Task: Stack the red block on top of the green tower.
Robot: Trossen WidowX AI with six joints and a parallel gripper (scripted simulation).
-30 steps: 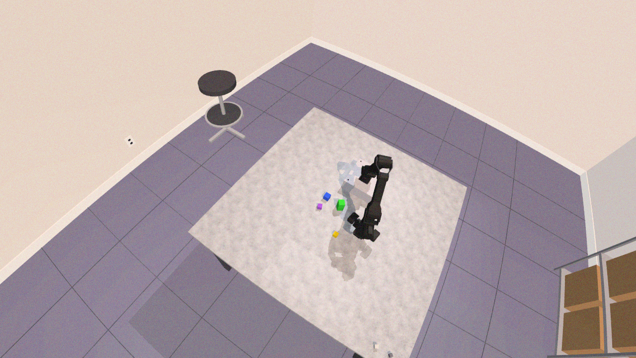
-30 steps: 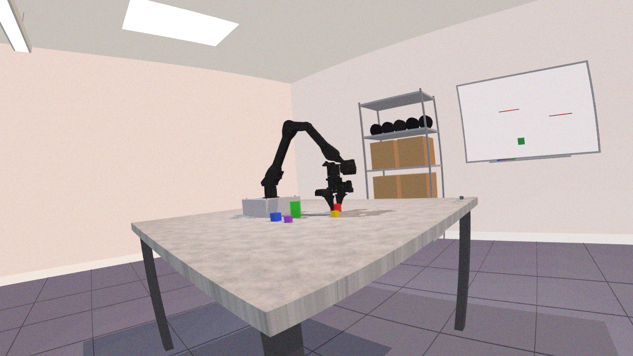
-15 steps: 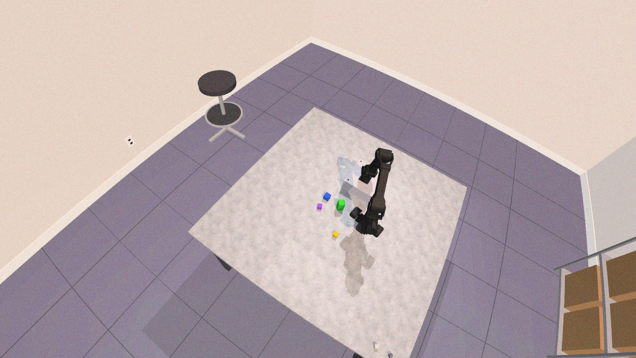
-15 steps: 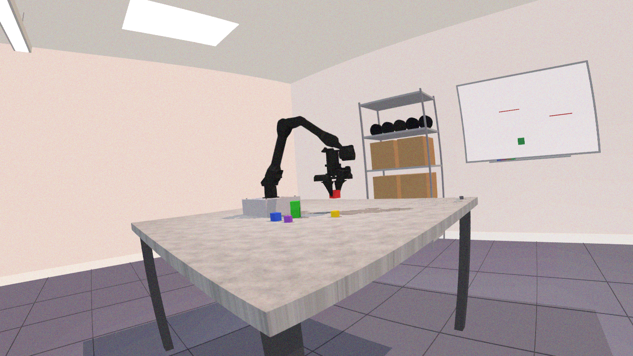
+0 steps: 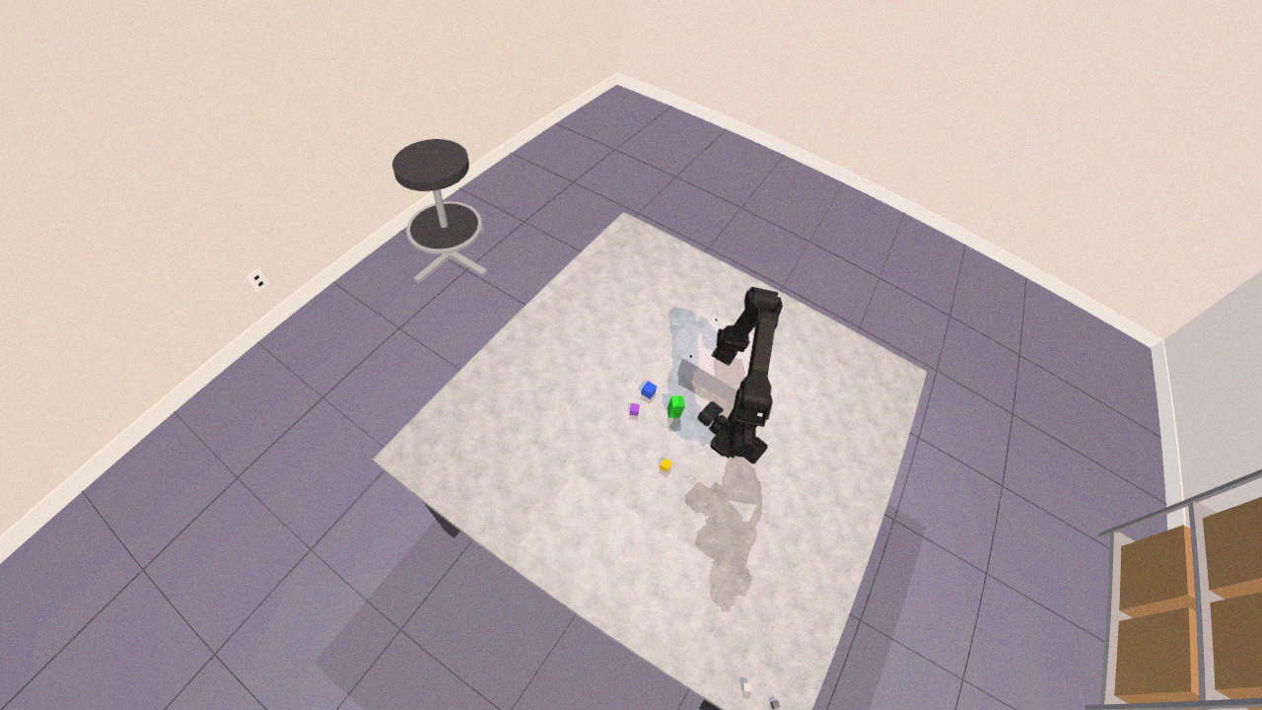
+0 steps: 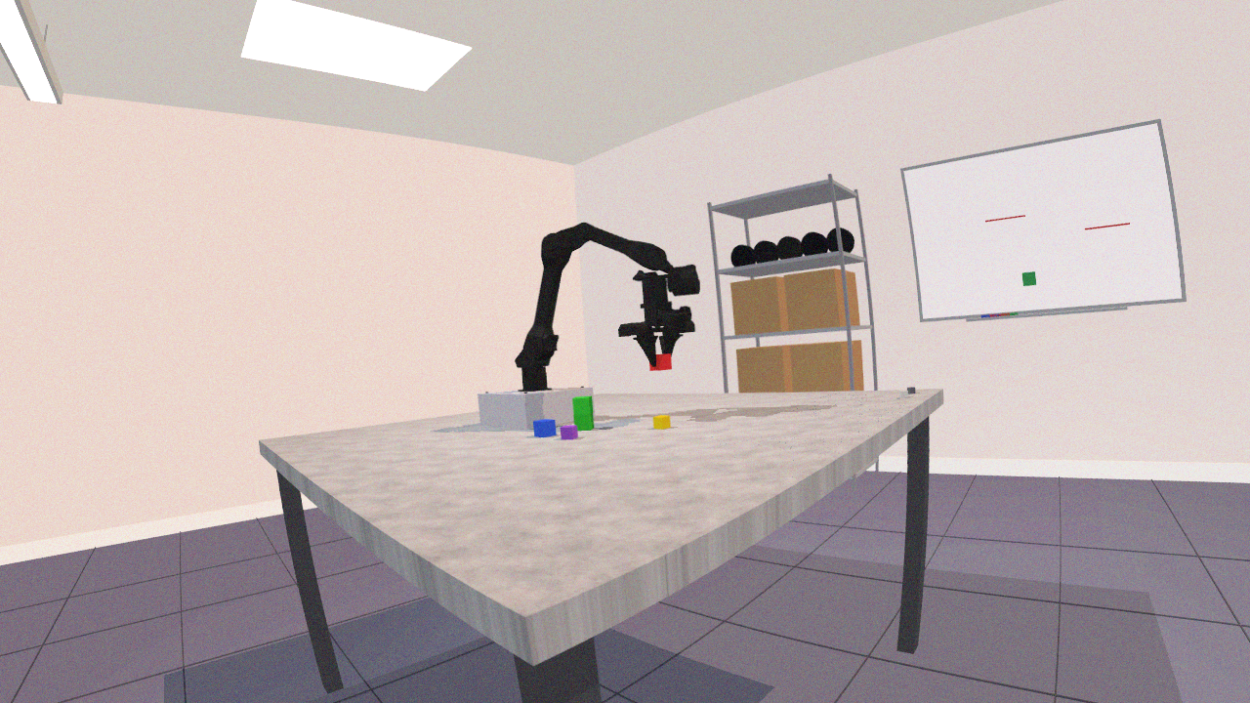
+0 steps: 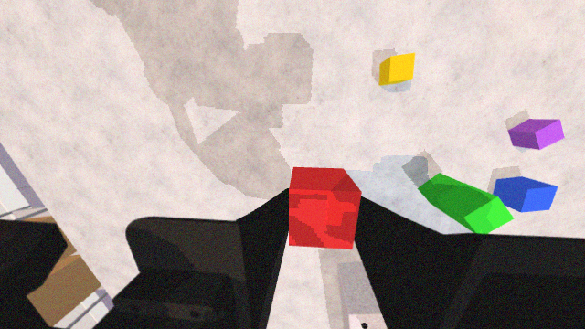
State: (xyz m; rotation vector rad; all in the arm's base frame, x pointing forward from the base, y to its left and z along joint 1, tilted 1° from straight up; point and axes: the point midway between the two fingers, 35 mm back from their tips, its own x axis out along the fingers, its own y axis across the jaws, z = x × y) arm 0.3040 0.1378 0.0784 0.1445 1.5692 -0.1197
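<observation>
The blue block is 280 mm to the right of my gripper tip, 110 mm below it and 90 mm behind it. Also, from my gripper tip: yellow block 110 mm to the right, 110 mm below, 90 mm ahead; then purple block 280 mm to the right, 110 mm below, 10 mm behind; then red block 10 mm above.
</observation>
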